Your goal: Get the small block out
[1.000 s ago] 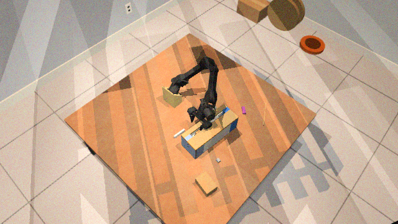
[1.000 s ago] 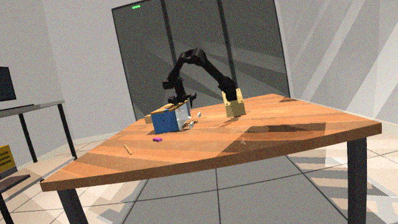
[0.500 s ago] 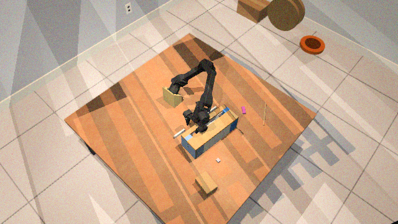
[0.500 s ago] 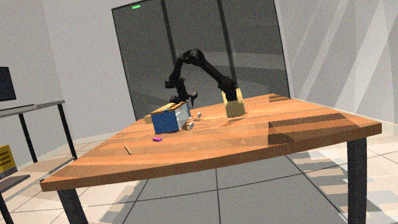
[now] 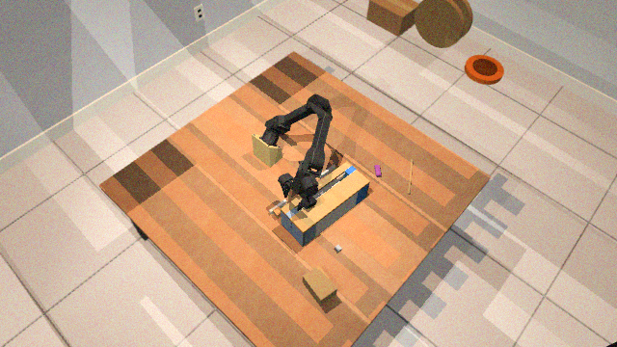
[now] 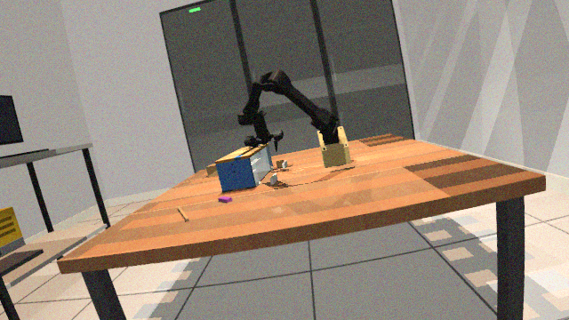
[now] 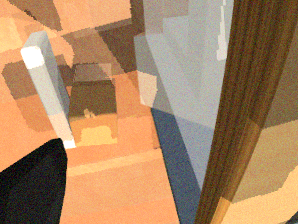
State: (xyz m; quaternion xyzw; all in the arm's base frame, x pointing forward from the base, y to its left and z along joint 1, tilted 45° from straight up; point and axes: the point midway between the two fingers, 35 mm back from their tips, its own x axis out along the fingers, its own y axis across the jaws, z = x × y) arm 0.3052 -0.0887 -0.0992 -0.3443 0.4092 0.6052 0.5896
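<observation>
Right now my gripper tip is 3 cm past the tan block, 4 cm to the left of it and 6 cm above it. Also, from my gripper tip: grey cube (26 cm ahead, 2 cm to the left, 8 cm below); tan box (32 cm ahead, 16 cm to the right, 6 cm below); thin stick (25 cm ahead, 54 cm to the left, 8 cm below).
</observation>
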